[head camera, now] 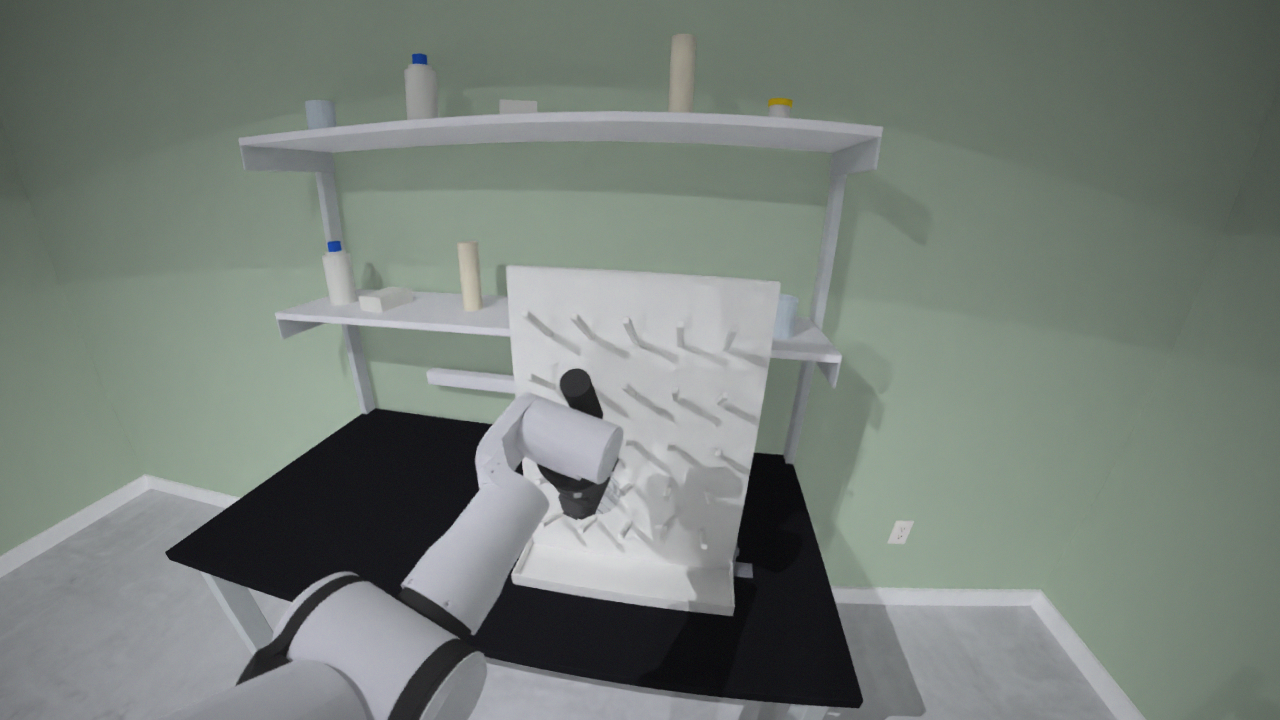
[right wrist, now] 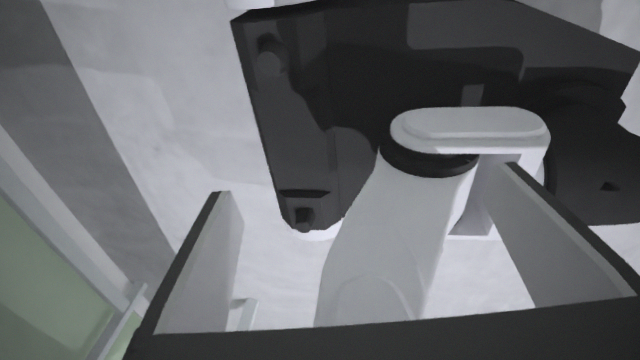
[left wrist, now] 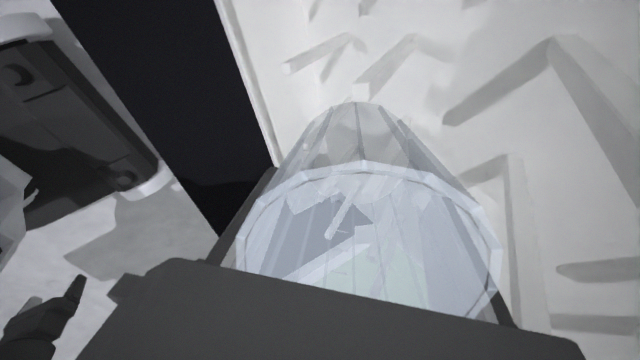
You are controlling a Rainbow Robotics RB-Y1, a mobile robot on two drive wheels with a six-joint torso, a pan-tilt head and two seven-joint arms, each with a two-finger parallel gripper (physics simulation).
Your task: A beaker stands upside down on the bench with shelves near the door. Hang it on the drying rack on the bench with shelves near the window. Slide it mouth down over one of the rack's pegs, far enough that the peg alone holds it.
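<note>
My left gripper is shut on the clear beaker, in front of the lower left part of the white drying rack. In the left wrist view the beaker's near end shows as a wide ring and its far end lies close to a square-tipped peg. A thin peg-like shape shows through the beaker's wall; I cannot tell whether it is inside. In the head camera, the arm largely hides the beaker. My right gripper is open and empty, away from the rack.
The rack stands on the black bench. Behind it are a lower shelf and an upper shelf with bottles and containers. More pegs surround the beaker. The robot's dark base shows in both wrist views.
</note>
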